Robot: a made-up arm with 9 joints.
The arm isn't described. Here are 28 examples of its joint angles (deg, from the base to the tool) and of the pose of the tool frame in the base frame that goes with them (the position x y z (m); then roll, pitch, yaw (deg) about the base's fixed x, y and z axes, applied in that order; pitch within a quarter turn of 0, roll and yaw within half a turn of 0).
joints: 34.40 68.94 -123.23 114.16 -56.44 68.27 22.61 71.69 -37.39
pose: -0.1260 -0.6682 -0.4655 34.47 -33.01 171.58
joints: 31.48 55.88 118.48 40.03 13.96 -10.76 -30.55 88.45 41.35
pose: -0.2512 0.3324 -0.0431 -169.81 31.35 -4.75
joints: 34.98 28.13 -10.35 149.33 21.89 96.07 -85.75 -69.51 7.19
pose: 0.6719 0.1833 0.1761 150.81 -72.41 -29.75
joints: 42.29 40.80 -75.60 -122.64 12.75 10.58 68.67 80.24 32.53
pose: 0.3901 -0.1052 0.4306 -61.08 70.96 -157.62
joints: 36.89 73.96 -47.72 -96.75 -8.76 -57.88 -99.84 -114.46 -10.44
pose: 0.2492 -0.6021 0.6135 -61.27 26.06 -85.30
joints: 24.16 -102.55 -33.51 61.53 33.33 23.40 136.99 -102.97 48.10
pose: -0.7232 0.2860 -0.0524 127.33 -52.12 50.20
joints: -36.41 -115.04 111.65 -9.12 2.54 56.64 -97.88 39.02 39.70
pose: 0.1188 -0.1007 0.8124 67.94 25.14 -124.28
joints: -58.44 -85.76 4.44 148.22 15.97 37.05 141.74 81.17 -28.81
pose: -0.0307 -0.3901 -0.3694 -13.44 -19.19 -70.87
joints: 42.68 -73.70 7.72 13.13 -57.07 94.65 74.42 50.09 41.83
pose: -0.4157 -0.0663 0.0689 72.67 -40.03 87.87
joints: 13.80 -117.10 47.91 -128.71 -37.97 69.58 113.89 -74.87 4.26
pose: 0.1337 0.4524 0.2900 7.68 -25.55 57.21
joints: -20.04 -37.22 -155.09 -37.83 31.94 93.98 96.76 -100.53 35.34
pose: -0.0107 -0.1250 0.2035 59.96 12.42 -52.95
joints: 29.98 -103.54 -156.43 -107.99 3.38 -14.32 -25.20 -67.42 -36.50
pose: -0.1847 -0.7821 -0.0122 -147.85 17.30 -106.67
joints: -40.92 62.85 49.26 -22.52 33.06 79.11 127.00 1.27 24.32
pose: 0.1470 -0.5524 0.4046 -110.62 2.78 -14.58
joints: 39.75 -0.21 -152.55 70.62 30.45 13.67 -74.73 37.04 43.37
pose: -0.1291 -0.3363 -0.1517 -39.29 59.05 176.30
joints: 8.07 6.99 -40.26 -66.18 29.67 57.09 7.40 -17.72 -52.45
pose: 0.2856 -0.2725 -0.0774 -61.81 39.59 -15.08
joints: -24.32 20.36 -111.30 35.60 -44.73 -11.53 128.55 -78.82 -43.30
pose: 0.8230 -0.6415 0.3506 -59.91 3.42 32.38
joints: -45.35 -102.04 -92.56 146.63 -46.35 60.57 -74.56 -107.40 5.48
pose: -0.3992 -0.6629 0.3217 21.36 39.50 -70.18
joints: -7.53 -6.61 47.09 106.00 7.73 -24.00 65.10 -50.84 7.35
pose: -0.2533 0.6319 0.3229 -138.28 3.91 -176.25
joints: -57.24 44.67 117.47 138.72 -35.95 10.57 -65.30 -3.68 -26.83
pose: -0.0752 -0.6212 0.0862 148.10 -28.48 -39.08
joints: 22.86 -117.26 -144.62 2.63 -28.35 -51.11 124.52 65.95 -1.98
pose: -0.2915 -0.3379 -0.4408 -42.43 16.66 -104.05
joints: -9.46 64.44 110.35 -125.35 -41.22 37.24 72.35 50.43 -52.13
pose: -0.3071 0.2288 0.1299 -135.33 -48.42 -119.77
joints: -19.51 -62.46 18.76 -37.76 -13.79 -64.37 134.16 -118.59 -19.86
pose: -0.0033 0.7887 0.4436 137.52 -61.08 -17.78
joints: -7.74 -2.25 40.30 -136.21 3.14 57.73 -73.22 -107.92 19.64
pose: 0.0569 0.3736 0.0429 -3.98 -35.30 -174.63
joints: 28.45 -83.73 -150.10 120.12 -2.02 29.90 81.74 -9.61 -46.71
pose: 0.0139 -1.1085 0.1559 -140.23 5.87 -13.81
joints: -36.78 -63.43 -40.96 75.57 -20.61 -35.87 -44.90 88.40 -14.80
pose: 0.1749 -0.1824 0.0091 151.52 -6.91 -98.43
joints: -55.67 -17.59 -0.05 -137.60 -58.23 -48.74 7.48 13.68 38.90
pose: 0.2536 -0.1460 -0.2955 -82.55 -36.73 -71.25
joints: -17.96 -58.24 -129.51 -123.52 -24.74 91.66 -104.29 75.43 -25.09
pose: -0.1396 -0.8601 0.5359 38.95 -10.14 -159.06
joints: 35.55 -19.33 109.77 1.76 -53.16 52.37 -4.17 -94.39 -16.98
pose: -0.6332 -0.1975 0.1861 -100.99 24.13 -117.57
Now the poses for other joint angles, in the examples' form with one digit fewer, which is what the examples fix.
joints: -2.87 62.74 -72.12 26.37 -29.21 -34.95 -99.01 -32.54 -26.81
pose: 0.394 -0.268 0.466 32.9 28.2 107.5
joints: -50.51 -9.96 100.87 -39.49 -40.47 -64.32 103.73 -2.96 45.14
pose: -0.895 0.287 0.382 72.9 62.4 28.5
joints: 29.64 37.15 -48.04 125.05 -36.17 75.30 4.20 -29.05 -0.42
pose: 0.595 -0.556 0.241 -160.0 -18.3 26.0
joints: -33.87 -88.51 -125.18 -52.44 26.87 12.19 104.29 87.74 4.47
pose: -0.423 -0.444 0.159 -3.3 -61.3 157.1
